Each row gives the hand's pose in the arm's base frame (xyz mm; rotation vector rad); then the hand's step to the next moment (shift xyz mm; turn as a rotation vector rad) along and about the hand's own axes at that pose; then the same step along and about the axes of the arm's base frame.
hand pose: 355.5 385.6 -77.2 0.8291 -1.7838 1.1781
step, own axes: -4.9 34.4 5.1 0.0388 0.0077 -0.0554
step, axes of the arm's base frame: -28.6 7.5 -19.0 -0.0085 0.0513 0.0439
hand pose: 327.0 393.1 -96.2 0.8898 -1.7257 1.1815
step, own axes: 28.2 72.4 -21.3 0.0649 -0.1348 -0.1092
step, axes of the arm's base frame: -70.0 39.5 4.7 0.1206 0.0567 0.1286
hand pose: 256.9 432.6 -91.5 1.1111 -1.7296 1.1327
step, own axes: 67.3 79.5 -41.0 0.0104 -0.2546 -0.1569
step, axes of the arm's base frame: -90.4 39.6 52.8 0.2569 0.0886 0.1253
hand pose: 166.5 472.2 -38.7 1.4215 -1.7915 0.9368
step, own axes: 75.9 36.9 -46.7 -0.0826 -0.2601 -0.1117
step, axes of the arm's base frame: -48.0 6.7 83.4 0.2775 0.0967 0.0241
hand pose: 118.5 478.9 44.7 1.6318 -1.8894 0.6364
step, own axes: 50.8 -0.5 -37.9 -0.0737 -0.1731 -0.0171
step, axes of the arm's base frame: -0.9 -11.4 62.4 0.1807 0.0394 -0.0386
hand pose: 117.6 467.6 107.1 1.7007 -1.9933 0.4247
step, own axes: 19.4 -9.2 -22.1 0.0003 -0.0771 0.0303
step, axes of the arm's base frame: 10.4 -6.1 28.4 0.0708 -0.0300 -0.0308
